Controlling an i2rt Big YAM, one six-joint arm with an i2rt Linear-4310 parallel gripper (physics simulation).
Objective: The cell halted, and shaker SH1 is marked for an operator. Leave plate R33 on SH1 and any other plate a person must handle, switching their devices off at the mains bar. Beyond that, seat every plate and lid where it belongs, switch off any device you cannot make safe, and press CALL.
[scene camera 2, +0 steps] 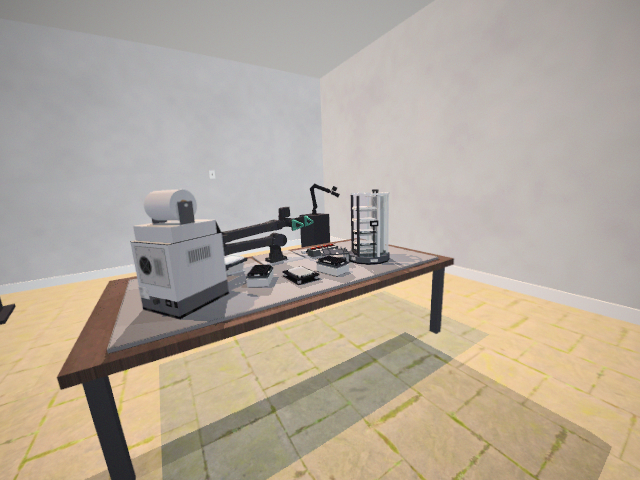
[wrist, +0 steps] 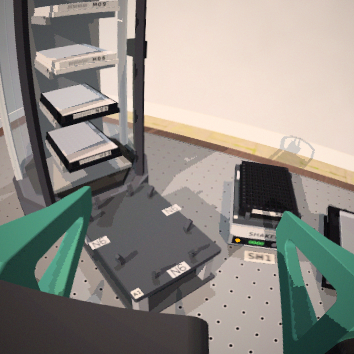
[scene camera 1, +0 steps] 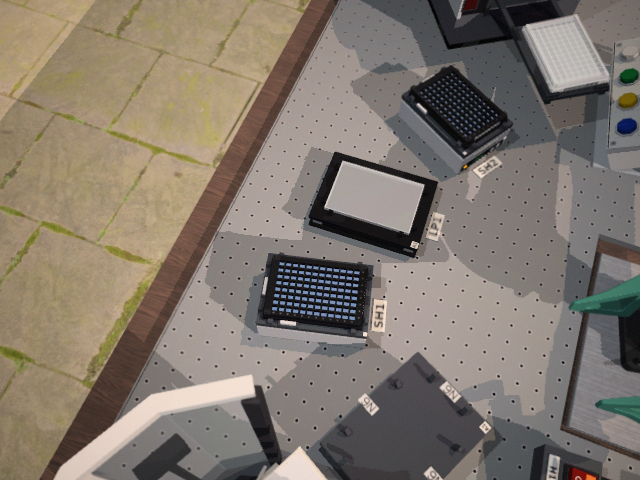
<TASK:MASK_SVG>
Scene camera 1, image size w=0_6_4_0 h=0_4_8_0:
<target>my gripper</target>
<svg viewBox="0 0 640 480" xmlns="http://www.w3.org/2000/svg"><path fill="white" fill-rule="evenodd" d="M640 424L640 396L603 399L595 403L595 406L599 409L625 416ZM640 346L640 274L607 291L575 300L569 306L569 310L630 317Z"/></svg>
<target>grey lid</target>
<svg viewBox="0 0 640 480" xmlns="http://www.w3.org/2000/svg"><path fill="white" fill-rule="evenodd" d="M342 161L324 209L328 211L331 209L334 213L396 232L402 231L404 232L403 234L409 235L425 184Z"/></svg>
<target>white plate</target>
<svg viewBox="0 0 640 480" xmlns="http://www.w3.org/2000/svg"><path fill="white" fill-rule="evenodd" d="M577 14L526 24L521 30L551 93L608 83L610 81L610 74Z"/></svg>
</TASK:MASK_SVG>
